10 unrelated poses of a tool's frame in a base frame.
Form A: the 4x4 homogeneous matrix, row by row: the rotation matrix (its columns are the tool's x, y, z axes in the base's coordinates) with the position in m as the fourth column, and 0 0 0 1 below. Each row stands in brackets.
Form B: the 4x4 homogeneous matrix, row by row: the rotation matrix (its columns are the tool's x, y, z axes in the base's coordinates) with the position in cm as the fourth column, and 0 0 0 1 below. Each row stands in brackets. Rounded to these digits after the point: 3 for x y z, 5 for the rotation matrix.
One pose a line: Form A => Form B
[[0.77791 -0.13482 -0.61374 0.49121], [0.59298 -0.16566 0.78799 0.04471], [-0.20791 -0.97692 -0.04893 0.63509], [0 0 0 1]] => [[0.77791 -0.13482 -0.61374 49.121], [0.59298 -0.16566 0.78799 4.471], [-0.20791 -0.97692 -0.04893 63.509], [0 0 0 1]]
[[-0.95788 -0.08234 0.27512 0.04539], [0.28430 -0.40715 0.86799 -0.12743], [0.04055 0.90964 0.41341 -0.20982], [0 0 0 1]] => [[-0.95788 -0.08234 0.27512 4.539], [0.28430 -0.40715 0.86799 -12.743], [0.04055 0.90964 0.41341 -20.982], [0 0 0 1]]
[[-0.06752 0.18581 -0.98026 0.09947], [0.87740 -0.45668 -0.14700 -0.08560], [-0.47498 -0.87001 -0.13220 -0.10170], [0 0 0 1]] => [[-0.06752 0.18581 -0.98026 9.947], [0.87740 -0.45668 -0.14700 -8.560], [-0.47498 -0.87001 -0.13220 -10.170], [0 0 0 1]]
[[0.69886 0.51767 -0.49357 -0.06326], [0.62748 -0.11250 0.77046 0.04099], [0.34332 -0.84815 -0.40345 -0.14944], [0 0 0 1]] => [[0.69886 0.51767 -0.49357 -6.326], [0.62748 -0.11250 0.77046 4.099], [0.34332 -0.84815 -0.40345 -14.944], [0 0 0 1]]
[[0.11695 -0.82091 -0.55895 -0.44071], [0.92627 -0.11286 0.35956 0.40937], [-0.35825 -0.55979 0.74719 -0.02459], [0 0 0 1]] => [[0.11695 -0.82091 -0.55895 -44.071], [0.92627 -0.11286 0.35956 40.937], [-0.35825 -0.55979 0.74719 -2.459], [0 0 0 1]]
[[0.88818 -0.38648 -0.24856 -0.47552], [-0.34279 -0.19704 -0.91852 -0.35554], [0.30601 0.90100 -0.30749 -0.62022], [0 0 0 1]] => [[0.88818 -0.38648 -0.24856 -47.552], [-0.34279 -0.19704 -0.91852 -35.554], [0.30601 0.90100 -0.30749 -62.022], [0 0 0 1]]
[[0.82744 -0.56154 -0.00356 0.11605], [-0.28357 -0.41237 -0.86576 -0.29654], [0.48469 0.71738 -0.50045 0.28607], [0 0 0 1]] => [[0.82744 -0.56154 -0.00356 11.605], [-0.28357 -0.41237 -0.86576 -29.654], [0.48469 0.71738 -0.50045 28.607], [0 0 0 1]]
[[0.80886 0.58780 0.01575 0.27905], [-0.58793 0.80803 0.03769 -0.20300], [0.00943 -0.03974 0.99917 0.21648], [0 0 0 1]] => [[0.80886 0.58780 0.01575 27.905], [-0.58793 0.80803 0.03769 -20.300], [0.00943 -0.03974 0.99917 21.648], [0 0 0 1]]
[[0.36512 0.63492 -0.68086 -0.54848], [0.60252 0.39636 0.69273 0.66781], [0.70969 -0.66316 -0.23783 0.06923], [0 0 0 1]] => [[0.36512 0.63492 -0.68086 -54.848], [0.60252 0.39636 0.69273 66.781], [0.70969 -0.66316 -0.23783 6.923], [0 0 0 1]]
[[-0.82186 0.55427 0.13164 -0.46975], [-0.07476 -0.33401 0.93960 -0.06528], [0.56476 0.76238 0.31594 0.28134], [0 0 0 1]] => [[-0.82186 0.55427 0.13164 -46.975], [-0.07476 -0.33401 0.93960 -6.528], [0.56476 0.76238 0.31594 28.134], [0 0 0 1]]
